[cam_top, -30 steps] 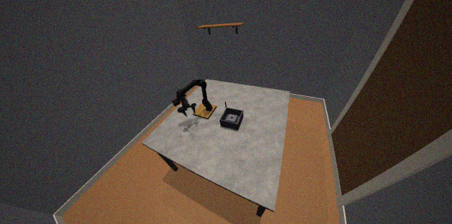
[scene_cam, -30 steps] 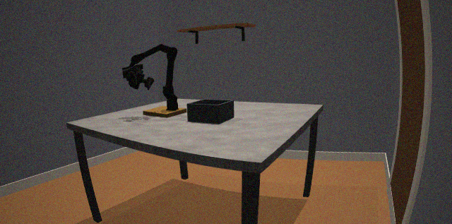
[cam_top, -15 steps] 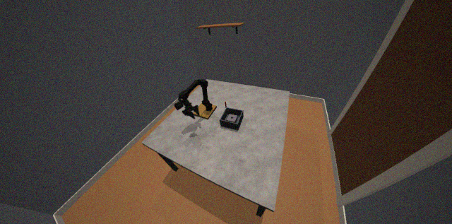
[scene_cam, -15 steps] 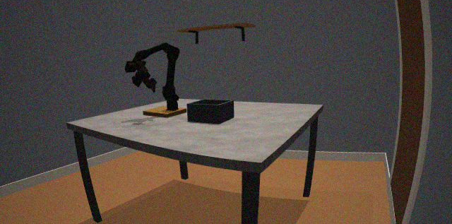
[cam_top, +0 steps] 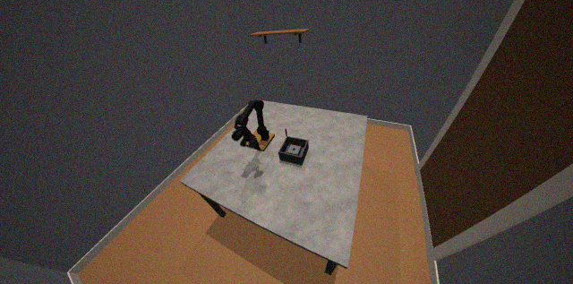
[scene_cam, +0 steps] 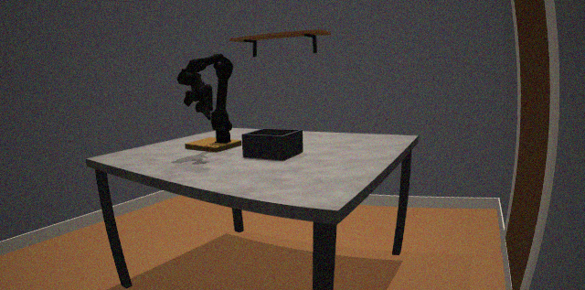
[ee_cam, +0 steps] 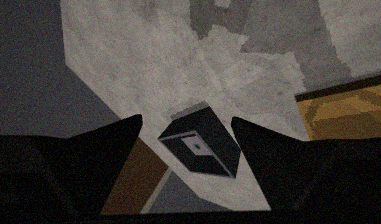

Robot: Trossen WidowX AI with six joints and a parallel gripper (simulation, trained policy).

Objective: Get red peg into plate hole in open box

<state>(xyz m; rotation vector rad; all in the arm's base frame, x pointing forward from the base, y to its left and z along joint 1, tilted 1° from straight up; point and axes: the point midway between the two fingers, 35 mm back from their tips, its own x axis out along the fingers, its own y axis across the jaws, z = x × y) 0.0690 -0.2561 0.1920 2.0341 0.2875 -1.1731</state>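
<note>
Now: gripper tip 90 mm short of the red peg, 360 mm to the right of it and 140 mm above it. From my gripper tip the other things lie so: dark box: 220 mm ahead, 150 mm to the left, 160 mm below; then light grey plate: 220 mm ahead, 150 mm to the left, 140 mm below.
</note>
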